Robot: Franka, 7 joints.
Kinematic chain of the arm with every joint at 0, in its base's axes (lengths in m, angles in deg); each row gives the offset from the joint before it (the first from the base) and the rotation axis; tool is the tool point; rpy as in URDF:
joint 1: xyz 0 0 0.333 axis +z
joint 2: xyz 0 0 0 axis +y
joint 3: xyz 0 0 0.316 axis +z
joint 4: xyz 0.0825 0 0 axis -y
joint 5: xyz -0.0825 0 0.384 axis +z
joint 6: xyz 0 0 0 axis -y
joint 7: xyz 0.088 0 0 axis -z
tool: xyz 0 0 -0.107 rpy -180 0 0
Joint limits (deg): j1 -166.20..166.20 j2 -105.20..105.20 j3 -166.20..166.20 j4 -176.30..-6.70 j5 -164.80..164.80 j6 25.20..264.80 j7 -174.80..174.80
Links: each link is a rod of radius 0.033 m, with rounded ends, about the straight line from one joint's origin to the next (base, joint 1, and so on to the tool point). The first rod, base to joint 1, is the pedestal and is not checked.
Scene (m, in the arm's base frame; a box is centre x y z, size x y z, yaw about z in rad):
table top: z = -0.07
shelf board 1: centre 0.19 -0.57 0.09 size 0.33 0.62 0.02 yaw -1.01
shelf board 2: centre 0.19 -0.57 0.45 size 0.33 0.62 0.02 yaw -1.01
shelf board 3: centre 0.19 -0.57 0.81 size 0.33 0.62 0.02 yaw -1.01
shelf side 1: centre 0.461 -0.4 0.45 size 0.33 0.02 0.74 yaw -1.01
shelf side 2: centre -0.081 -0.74 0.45 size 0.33 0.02 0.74 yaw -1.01
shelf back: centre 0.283 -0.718 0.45 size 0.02 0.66 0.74 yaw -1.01
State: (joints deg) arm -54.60 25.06 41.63 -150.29 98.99 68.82 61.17
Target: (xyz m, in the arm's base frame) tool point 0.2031 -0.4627 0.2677
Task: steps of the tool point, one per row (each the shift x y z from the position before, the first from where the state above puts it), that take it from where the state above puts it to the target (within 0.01 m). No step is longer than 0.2 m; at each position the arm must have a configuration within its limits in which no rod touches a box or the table.
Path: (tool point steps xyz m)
1: -0.0454 -0.1713 -0.0085
2: -0.1077 -0.1253 0.0101
3: -0.1387 -0.0584 0.0218
4: 0.0242 -0.0599 -0.0028
5: 0.0352 -0.0556 0.0000
6: 0.0442 -0.0495 0.0028

